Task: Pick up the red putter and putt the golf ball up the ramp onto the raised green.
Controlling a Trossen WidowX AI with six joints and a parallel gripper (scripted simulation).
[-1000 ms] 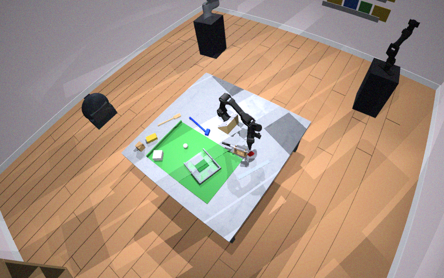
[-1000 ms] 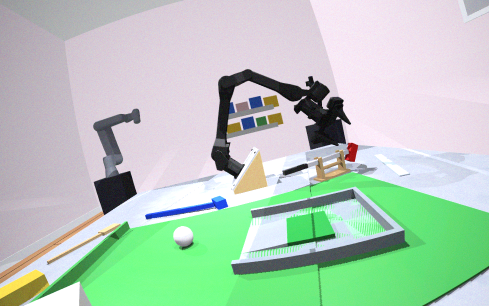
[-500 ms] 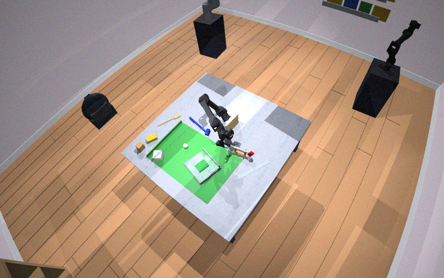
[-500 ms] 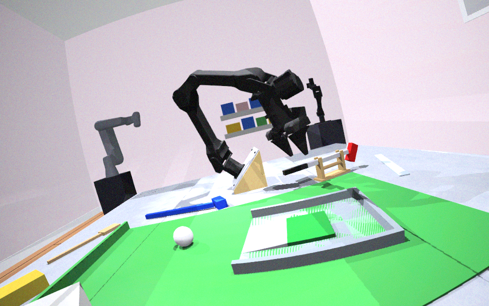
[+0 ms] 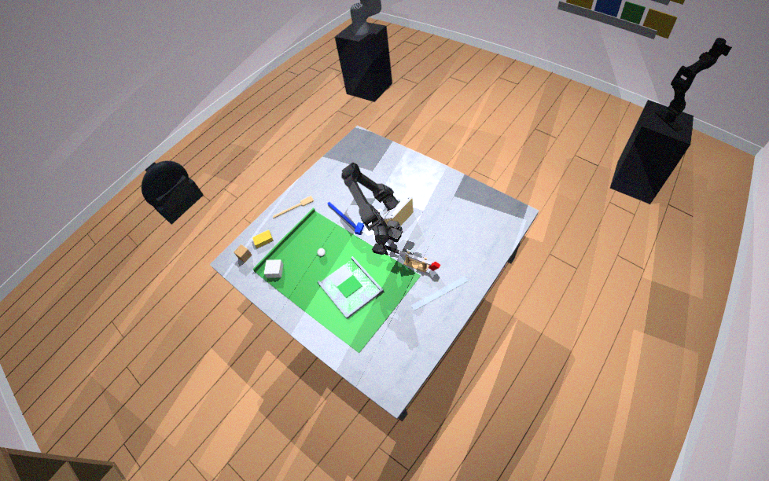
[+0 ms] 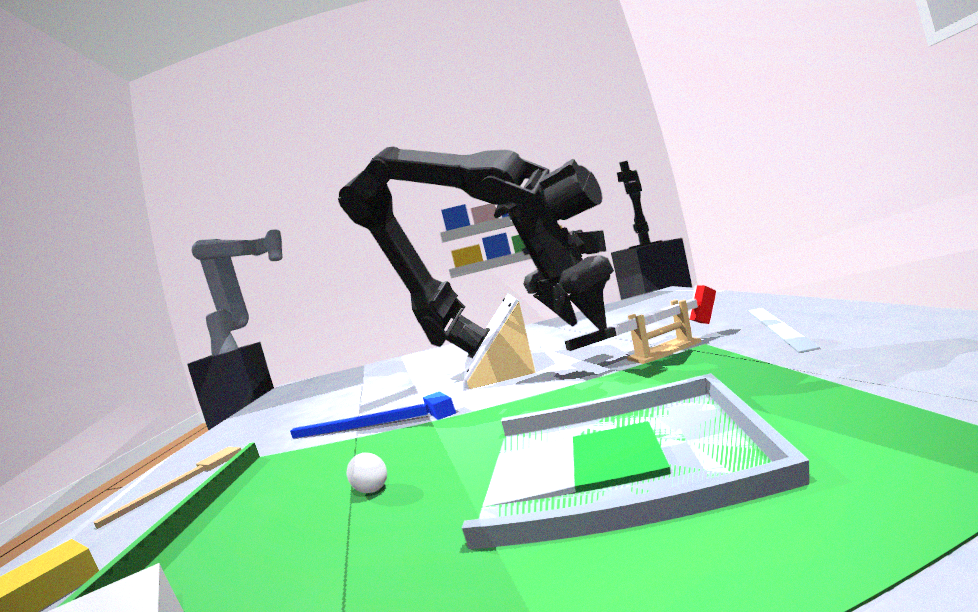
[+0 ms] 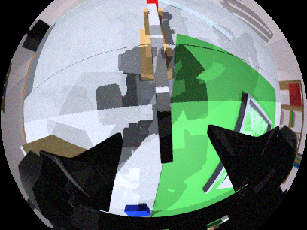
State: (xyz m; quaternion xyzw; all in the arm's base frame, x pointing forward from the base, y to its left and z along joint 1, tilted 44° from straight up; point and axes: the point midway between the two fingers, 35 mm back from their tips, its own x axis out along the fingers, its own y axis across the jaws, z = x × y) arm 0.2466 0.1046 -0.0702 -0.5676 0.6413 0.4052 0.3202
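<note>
The blue putter is 35 cm to the right of my gripper tip, 8 cm behind it and 6 cm below it. Also, from my gripper tip: wooden rack (13 cm to the left, 4 cm below, 1 cm behind); then grey frame (26 cm ahead, 7 cm to the right, 7 cm below); then pale strip (31 cm to the left, 8 cm below, 7 cm ahead).
</note>
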